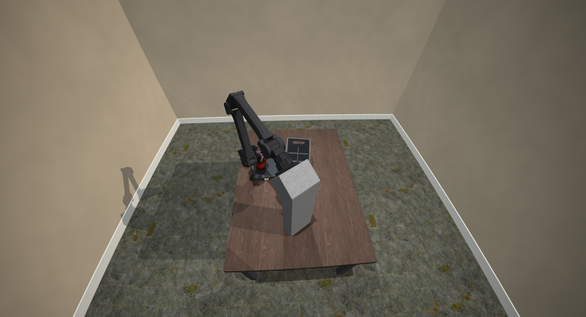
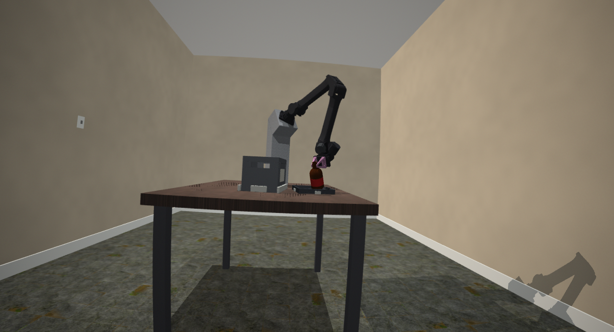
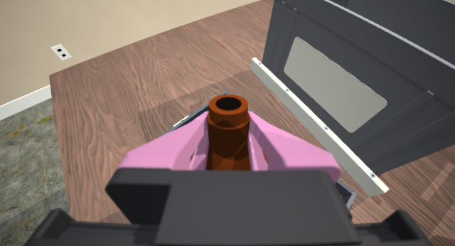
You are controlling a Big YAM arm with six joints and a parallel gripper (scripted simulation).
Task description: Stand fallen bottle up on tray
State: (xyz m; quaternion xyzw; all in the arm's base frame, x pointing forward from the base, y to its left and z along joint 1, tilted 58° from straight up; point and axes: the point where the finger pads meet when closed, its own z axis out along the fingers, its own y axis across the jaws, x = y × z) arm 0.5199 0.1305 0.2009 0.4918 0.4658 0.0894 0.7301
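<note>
My hand is 5 cm above the brown bottle, 2 cm past it and 1 cm to the right of it. Round my hand: dark grey tray: 13 cm below, 1 cm to the right, 1 cm behind; dark crate: 27 cm to the right, 6 cm below, 2 cm ahead.
</note>
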